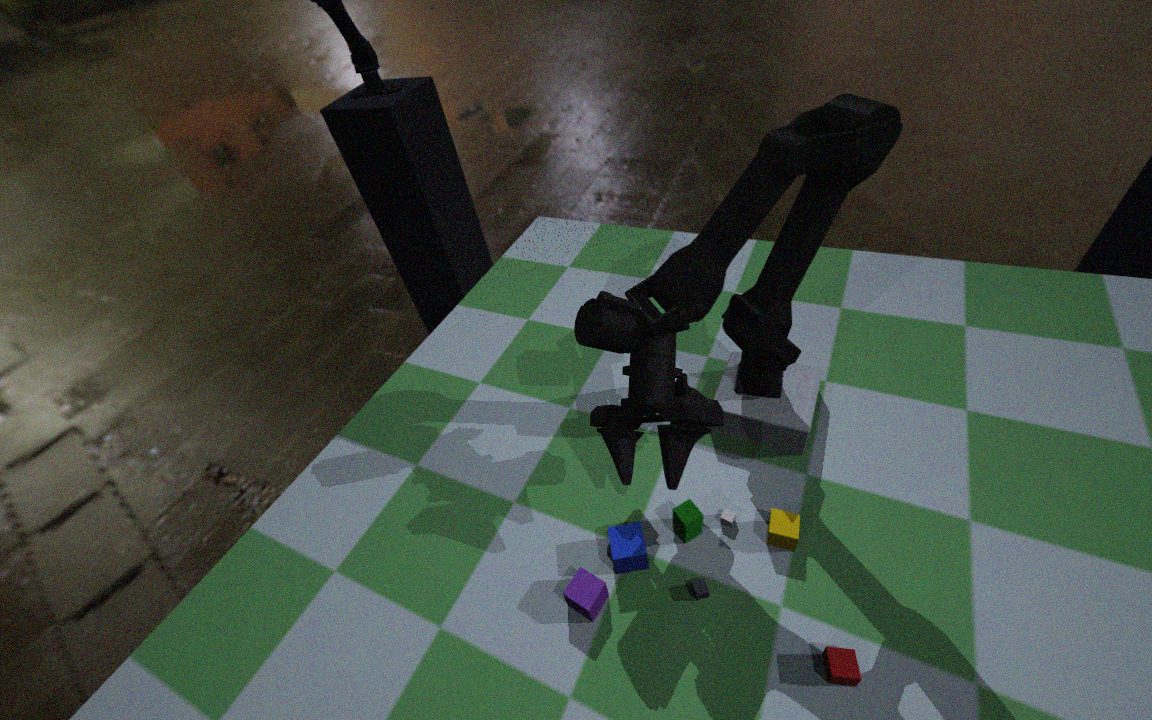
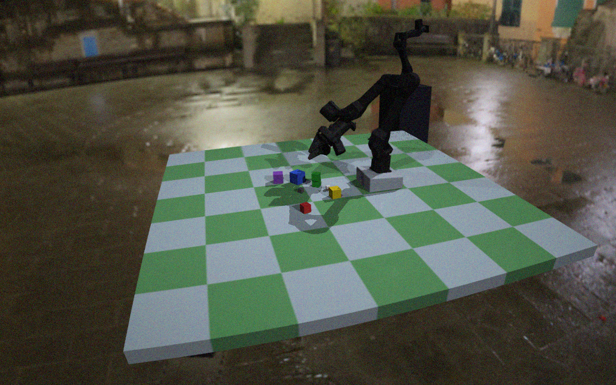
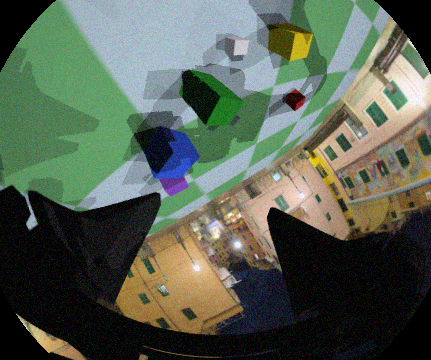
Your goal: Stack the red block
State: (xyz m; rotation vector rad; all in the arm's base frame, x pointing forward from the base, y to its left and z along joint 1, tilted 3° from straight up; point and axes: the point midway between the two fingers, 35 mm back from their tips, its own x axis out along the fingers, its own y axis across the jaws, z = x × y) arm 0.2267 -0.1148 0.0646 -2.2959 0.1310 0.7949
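My gripper tip is 22 cm to the right of the red block, 10 cm short of it and 10 cm above it. Round my gripper tip: blue block 9 cm below, 4 cm ahead, 2 cm to the right; small white block 10 cm below, 9 cm to the left, 4 cm behind; small dark block 10 cm below, 7 cm to the left, 6 cm ahead.
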